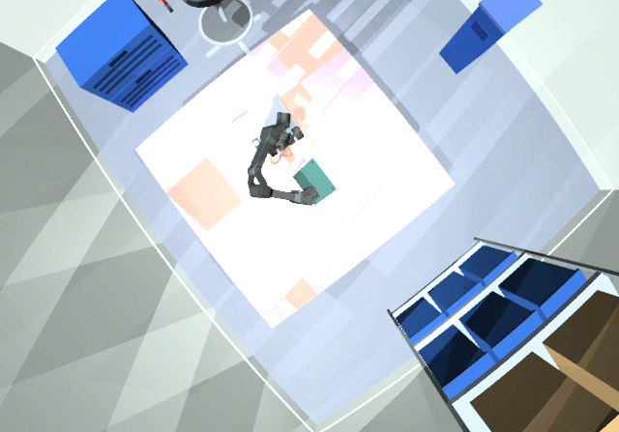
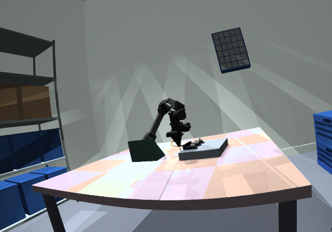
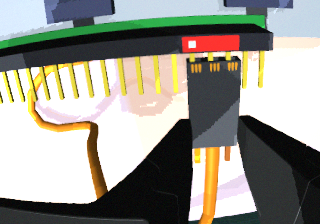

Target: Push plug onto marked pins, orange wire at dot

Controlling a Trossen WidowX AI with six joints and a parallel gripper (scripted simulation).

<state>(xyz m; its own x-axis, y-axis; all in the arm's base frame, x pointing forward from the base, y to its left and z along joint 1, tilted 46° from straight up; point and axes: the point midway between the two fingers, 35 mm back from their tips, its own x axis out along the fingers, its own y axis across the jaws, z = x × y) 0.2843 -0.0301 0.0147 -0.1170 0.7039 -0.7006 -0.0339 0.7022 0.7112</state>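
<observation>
The red band lies 3 cm ahead of my gripper tip. Also, from my gripper tip: grey holder (19 cm ahead, 6 cm to the left, 5 cm below); then white dot (3 cm ahead, 1 cm to the left).
</observation>
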